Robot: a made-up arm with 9 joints. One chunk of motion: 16 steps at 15 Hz.
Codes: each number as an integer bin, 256 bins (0 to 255) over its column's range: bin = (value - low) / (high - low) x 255, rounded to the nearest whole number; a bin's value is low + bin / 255 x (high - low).
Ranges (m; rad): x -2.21..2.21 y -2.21..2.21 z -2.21..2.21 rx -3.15..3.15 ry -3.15..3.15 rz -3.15..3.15
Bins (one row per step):
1: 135 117 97 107 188 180
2: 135 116 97 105 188 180
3: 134 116 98 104 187 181
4: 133 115 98 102 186 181
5: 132 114 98 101 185 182
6: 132 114 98 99 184 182
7: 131 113 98 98 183 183
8: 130 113 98 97 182 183
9: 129 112 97 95 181 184
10: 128 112 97 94 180 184
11: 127 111 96 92 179 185
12: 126 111 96 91 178 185
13: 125 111 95 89 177 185
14: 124 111 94 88 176 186
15: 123 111 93 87 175 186
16: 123 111 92 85 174 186
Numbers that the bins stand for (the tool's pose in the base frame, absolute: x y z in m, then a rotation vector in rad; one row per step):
1: 0.1300 -0.1820 -0.5287 -0.5065 1.4947 1.2971
2: 0.1300 -0.1993 -0.5287 -0.5559 1.4947 1.2971
3: 0.1127 -0.1993 -0.5113 -0.5806 1.4700 1.3218
4: 0.0953 -0.2167 -0.5113 -0.6300 1.4453 1.3218
5: 0.0780 -0.2340 -0.5113 -0.6547 1.4206 1.3465
6: 0.0780 -0.2340 -0.5113 -0.7041 1.3959 1.3465
7: 0.0607 -0.2513 -0.5113 -0.7288 1.3712 1.3712
8: 0.0433 -0.2513 -0.5113 -0.7535 1.3465 1.3712
9: 0.0260 -0.2687 -0.5287 -0.8029 1.3218 1.3959
10: 0.0087 -0.2687 -0.5287 -0.8276 1.2971 1.3959
11: -0.0087 -0.2860 -0.5460 -0.8771 1.2724 1.4206
12: -0.0260 -0.2860 -0.5460 -0.9018 1.2476 1.4206
13: -0.0433 -0.2860 -0.5633 -0.9512 1.2229 1.4206
14: -0.0607 -0.2860 -0.5807 -0.9759 1.1982 1.4453
15: -0.0780 -0.2860 -0.5980 -1.0006 1.1735 1.4453
16: -0.0780 -0.2860 -0.6153 -1.0500 1.1488 1.4453

